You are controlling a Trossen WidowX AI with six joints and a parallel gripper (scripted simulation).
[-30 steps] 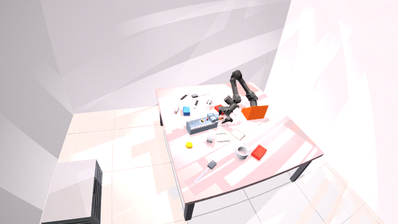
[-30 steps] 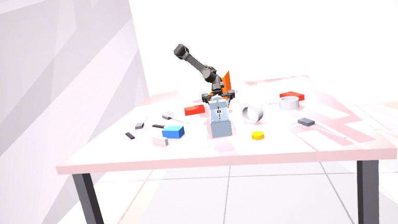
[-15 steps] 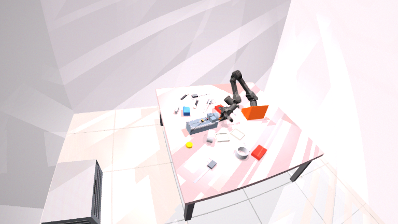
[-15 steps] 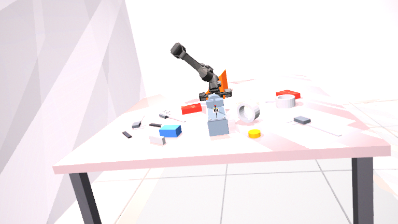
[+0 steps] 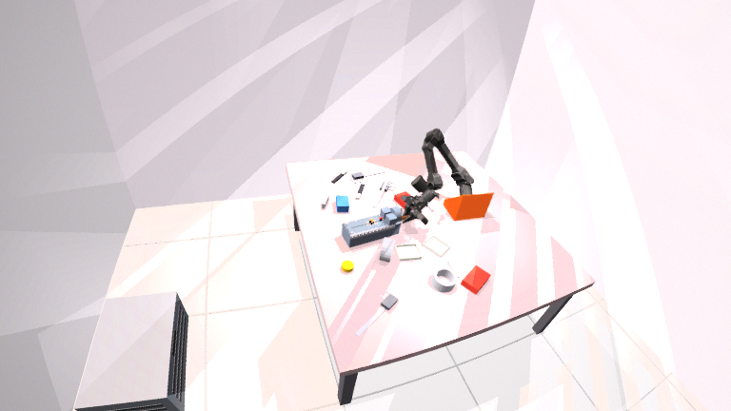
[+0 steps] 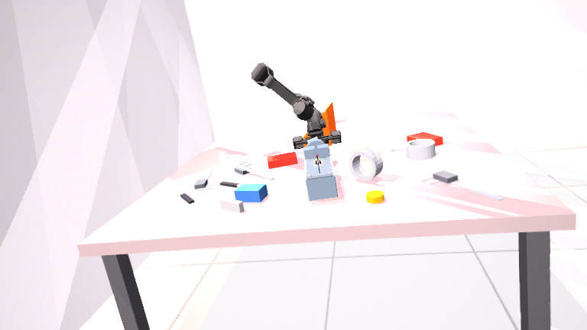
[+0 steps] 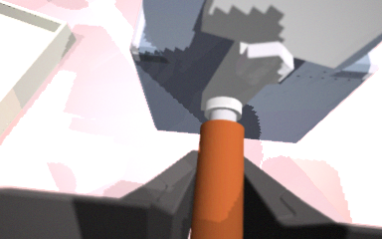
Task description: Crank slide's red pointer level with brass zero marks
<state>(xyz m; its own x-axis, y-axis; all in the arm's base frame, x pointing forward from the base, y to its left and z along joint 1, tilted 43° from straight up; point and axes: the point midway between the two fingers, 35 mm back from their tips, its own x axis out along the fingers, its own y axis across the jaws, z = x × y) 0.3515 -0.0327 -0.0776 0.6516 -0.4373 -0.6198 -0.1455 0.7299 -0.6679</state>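
Now: the red pointer 120 mm ahead of my gripper tip, 10 mm to the left of it and 40 mm above it. From my gripper tip the other things lie so: orange handle: 20 mm behind, 20 mm above; then yellow disc: 320 mm ahead, 190 mm to the left, 30 mm below; then blue block: 240 mm ahead, 210 mm to the right, 20 mm below.
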